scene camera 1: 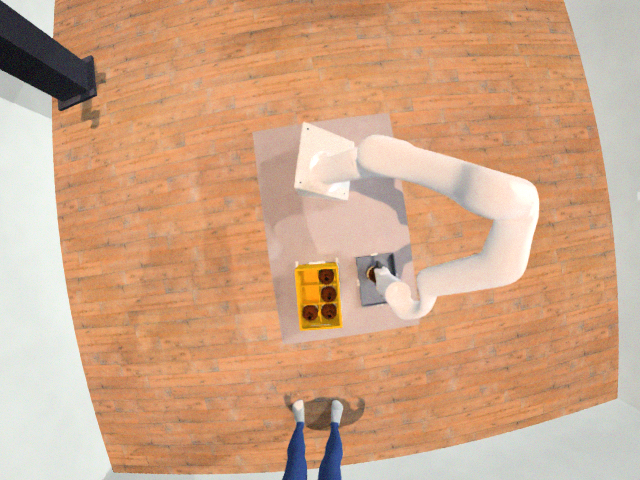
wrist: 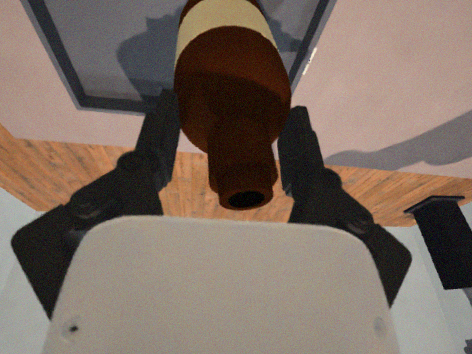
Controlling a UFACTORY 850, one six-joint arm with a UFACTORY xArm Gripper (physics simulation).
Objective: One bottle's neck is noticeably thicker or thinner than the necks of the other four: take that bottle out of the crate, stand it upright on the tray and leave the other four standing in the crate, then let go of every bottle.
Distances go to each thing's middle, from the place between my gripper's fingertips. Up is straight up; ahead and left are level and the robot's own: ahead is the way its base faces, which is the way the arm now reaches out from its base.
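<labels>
Brown bottle (wrist: pixel 234 95): 3 cm below my hand, 1 cm to the left of it.
</labels>
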